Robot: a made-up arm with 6 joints.
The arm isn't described. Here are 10 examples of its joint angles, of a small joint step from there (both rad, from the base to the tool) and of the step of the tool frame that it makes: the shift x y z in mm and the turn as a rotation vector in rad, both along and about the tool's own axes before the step.
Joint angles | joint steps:
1: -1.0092 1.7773 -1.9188 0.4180 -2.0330 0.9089 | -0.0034 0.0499 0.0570 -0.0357 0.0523 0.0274
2: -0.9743 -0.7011 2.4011 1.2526 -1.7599 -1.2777 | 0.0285 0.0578 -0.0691 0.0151 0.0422 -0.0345
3: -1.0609 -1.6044 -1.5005 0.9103 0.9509 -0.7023 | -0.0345 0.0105 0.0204 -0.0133 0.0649 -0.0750
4: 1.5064 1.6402 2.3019 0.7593 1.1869 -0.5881 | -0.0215 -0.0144 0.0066 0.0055 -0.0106 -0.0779
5: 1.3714 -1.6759 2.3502 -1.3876 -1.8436 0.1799 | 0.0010 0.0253 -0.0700 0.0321 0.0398 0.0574
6: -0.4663 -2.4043 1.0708 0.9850 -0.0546 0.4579 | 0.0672 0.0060 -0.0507 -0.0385 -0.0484 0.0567
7: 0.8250 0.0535 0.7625 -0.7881 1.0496 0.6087 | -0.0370 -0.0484 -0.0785 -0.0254 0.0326 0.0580
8: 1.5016 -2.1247 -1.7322 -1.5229 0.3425 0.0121 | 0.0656 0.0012 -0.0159 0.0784 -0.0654 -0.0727
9: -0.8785 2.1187 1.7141 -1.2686 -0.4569 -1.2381 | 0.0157 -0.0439 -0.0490 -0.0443 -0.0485 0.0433
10: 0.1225 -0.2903 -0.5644 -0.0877 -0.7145 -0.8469 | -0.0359 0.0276 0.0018 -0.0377 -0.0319 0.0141
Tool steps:
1: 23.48 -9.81 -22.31 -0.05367 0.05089 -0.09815
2: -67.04 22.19 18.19 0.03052 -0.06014 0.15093
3: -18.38 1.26 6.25 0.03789 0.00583 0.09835
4: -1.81 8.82 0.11 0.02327 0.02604 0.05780
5: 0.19 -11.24 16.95 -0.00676 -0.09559 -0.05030
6: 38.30 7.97 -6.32 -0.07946 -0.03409 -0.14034
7: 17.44 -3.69 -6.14 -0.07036 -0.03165 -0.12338
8: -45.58 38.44 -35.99 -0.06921 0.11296 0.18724
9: 25.30 -21.08 -14.23 -0.03843 0.05280 -0.10747
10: 11.23 -10.92 8.44 -0.00249 -0.01645 -0.05437
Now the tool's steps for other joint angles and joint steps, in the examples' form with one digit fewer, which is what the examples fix.
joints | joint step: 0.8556 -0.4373 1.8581 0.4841 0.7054 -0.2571 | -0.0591 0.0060 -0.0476 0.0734 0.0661 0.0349
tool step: 14.8 -11.0 -4.7 0.0589 0.0217 -0.0485
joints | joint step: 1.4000 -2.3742 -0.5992 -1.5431 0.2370 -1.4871 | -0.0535 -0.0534 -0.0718 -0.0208 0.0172 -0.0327
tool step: -4.2 19.6 -5.6 -0.0617 0.0300 0.0822
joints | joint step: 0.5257 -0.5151 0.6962 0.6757 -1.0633 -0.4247 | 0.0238 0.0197 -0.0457 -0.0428 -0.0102 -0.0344
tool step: 10.7 -1.9 -16.0 0.0022 0.1017 0.0201
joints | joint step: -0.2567 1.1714 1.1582 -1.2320 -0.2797 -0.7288 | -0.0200 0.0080 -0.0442 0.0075 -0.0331 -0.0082
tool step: 2.8 12.6 -19.4 -0.0802 0.0449 0.0074
